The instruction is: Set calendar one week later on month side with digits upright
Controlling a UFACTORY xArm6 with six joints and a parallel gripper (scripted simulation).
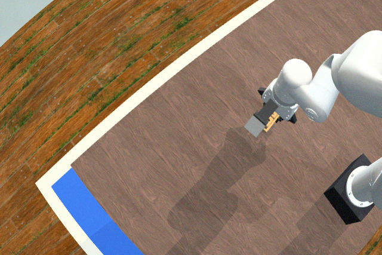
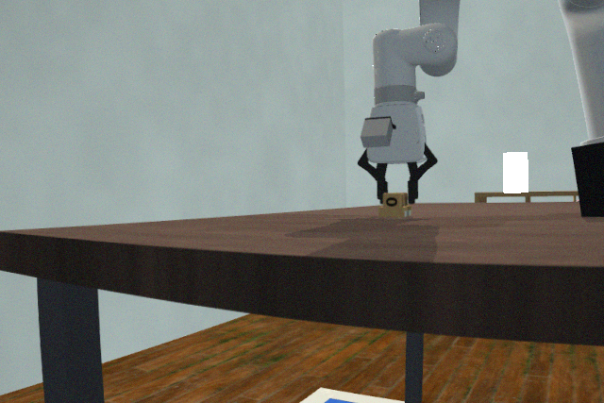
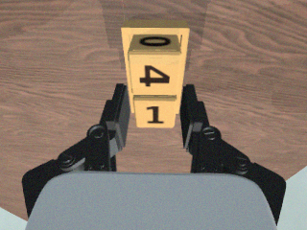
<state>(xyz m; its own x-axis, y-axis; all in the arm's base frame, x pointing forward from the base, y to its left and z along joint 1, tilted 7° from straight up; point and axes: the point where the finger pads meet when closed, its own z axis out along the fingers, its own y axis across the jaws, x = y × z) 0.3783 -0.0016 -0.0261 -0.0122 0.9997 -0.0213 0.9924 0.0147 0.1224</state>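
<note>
Now: the wooden cube 2 cm below my hand. From my hand the other things lie so: tray (3 cm below, 2 cm to the left).
</note>
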